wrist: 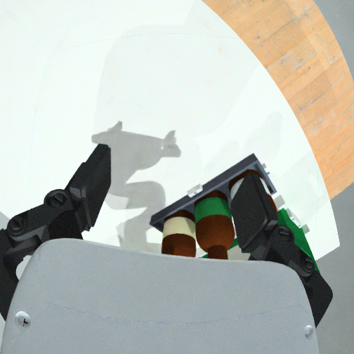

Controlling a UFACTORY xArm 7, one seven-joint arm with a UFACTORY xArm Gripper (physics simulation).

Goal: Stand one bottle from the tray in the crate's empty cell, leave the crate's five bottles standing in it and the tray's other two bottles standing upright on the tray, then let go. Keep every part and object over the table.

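The dark grey tray [225, 179] lies slantwise at the lower right of the wrist view. Three brown bottles stand on it in a row: one with a cream label [179, 226], one with a green label [214, 207] and one with a white label [236, 187]. My gripper [176, 176] is wide open and empty. Its right finger is in front of the white-labelled bottle and hides much of it; its left finger is well left of the tray. Part of a green crate [298, 234] shows behind the right finger. Its cells and bottles are hidden.
The white table [165, 70] has a curved edge running down the right side, close to the tray and crate. Beyond it are a wooden floor [300, 85] and grey ground. The arm's shadow falls between the fingers. The gripper body hides the bottom of the view.
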